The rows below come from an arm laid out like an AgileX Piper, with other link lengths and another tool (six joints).
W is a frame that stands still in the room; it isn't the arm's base.
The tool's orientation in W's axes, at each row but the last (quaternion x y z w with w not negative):
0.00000, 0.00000, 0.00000, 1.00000
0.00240, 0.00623, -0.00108, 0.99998
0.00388, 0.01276, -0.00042, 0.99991
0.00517, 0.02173, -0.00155, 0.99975
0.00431, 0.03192, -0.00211, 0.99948
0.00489, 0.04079, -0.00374, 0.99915
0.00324, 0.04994, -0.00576, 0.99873
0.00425, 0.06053, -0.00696, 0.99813
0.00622, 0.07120, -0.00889, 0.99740
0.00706, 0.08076, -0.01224, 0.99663
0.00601, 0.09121, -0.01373, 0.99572
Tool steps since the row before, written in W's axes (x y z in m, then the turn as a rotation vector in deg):
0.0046, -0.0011, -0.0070, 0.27, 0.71, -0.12
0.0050, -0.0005, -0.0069, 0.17, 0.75, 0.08
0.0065, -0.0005, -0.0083, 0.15, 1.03, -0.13
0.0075, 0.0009, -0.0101, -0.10, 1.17, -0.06
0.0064, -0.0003, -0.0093, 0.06, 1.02, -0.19
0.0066, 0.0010, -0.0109, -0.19, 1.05, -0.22
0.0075, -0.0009, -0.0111, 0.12, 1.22, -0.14
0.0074, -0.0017, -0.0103, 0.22, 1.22, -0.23
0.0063, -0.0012, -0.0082, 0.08, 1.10, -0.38
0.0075, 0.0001, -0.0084, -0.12, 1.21, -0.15
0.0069, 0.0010, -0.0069, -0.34, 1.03, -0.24
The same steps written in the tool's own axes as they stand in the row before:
0.0046, -0.0011, -0.0070, 0.27, 0.71, -0.12
0.0051, -0.0005, -0.0068, 0.17, 0.75, 0.08
0.0067, -0.0006, -0.0081, 0.15, 1.03, -0.13
0.0079, 0.0008, -0.0098, -0.10, 1.17, -0.08
0.0070, -0.0004, -0.0089, 0.07, 1.02, -0.19
0.0075, 0.0009, -0.0103, -0.18, 1.05, -0.25
0.0086, -0.0009, -0.0103, 0.12, 1.22, -0.14
0.0086, -0.0017, -0.0093, 0.23, 1.22, -0.21
0.0074, -0.0012, -0.0072, 0.11, 1.10, -0.38
0.0088, 0.0002, -0.0071, -0.12, 1.20, -0.19
0.0080, 0.0011, -0.0055, -0.32, 1.02, -0.31

